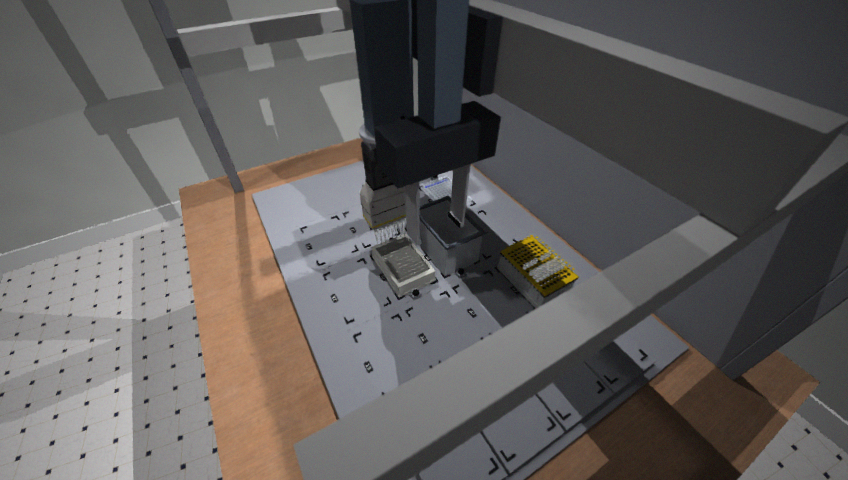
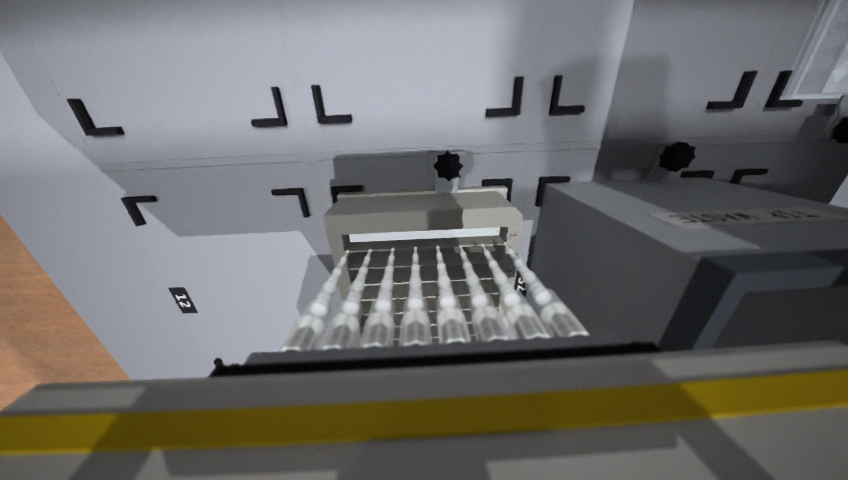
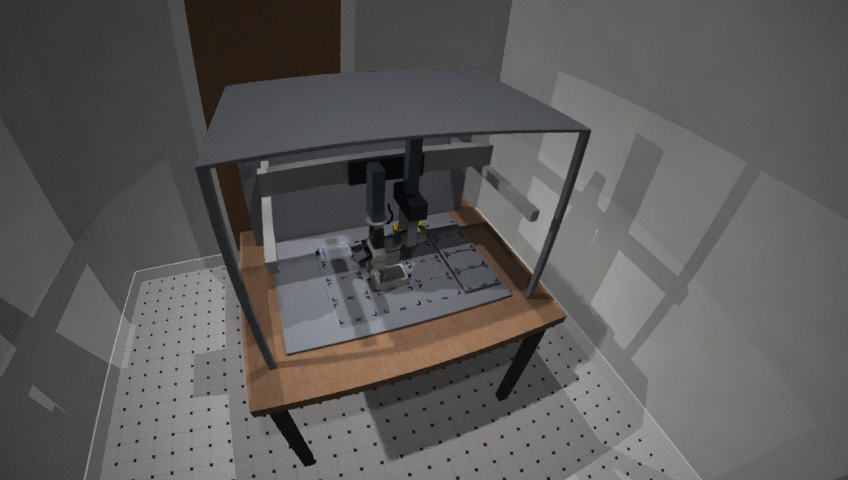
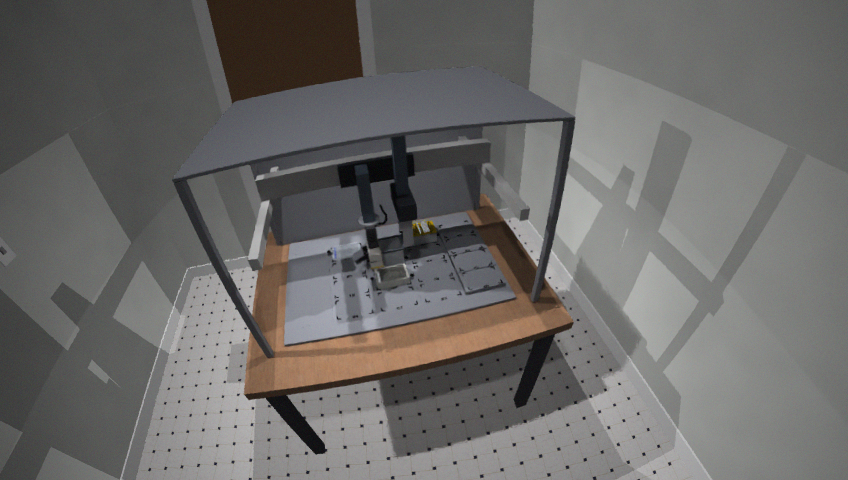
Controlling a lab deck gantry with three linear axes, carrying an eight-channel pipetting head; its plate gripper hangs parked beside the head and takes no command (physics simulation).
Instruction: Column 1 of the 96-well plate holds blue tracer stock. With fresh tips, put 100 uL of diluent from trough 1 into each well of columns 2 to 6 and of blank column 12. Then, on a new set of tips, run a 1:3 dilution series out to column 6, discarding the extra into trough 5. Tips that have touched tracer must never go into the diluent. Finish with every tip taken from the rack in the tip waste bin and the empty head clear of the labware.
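My pipetting head (image 1: 383,205) carries a row of clear tips (image 1: 389,231) (image 2: 415,297) over the left end of the pale trough reservoir (image 1: 423,283) (image 2: 422,214) (image 3: 392,285) (image 4: 393,284). The tip ends are close to its rim; whether they are inside a trough is unclear. No blue shows in the tips. The plate gripper (image 1: 435,231) hangs beside the head, its two long fingers apart with no labware between them. The 96-well plate (image 1: 437,186) (image 3: 337,252) (image 4: 347,252) has one blue column. The yellow tip rack (image 1: 569,284) is partly filled.
The grey tip waste bin (image 1: 467,249) (image 2: 601,237) stands right beside the reservoir, under the plate gripper, between reservoir and tip rack. A grey gantry beam (image 1: 517,350) crosses the foreground. Black corner brackets and round knobs mark the deck.
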